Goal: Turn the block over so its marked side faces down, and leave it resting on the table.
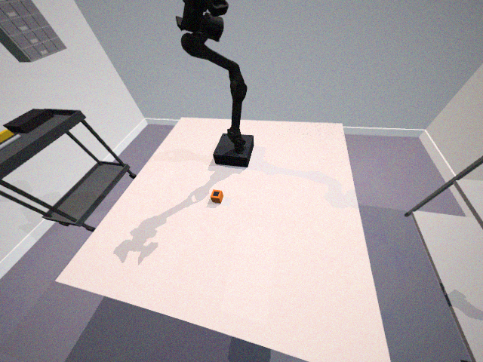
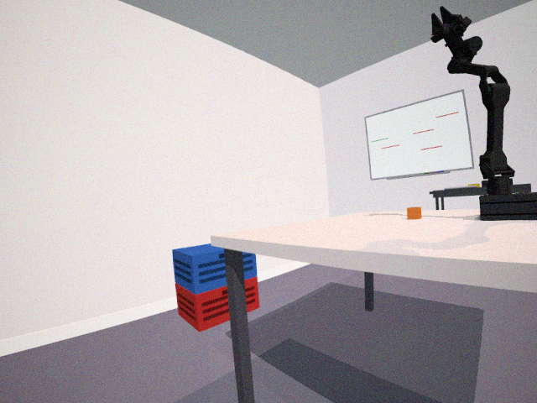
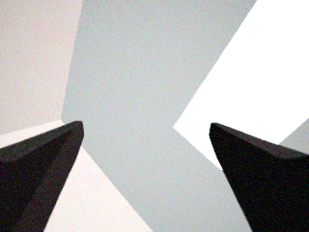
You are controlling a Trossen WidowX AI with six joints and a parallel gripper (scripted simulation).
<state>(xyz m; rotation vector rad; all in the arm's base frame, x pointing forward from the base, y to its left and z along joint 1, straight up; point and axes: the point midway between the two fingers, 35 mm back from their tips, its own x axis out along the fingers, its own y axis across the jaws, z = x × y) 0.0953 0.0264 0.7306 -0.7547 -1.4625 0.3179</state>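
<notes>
The orange block lies 22 cm ahead of my gripper tip, 5 cm to the right of it and 80 cm below it.
</notes>
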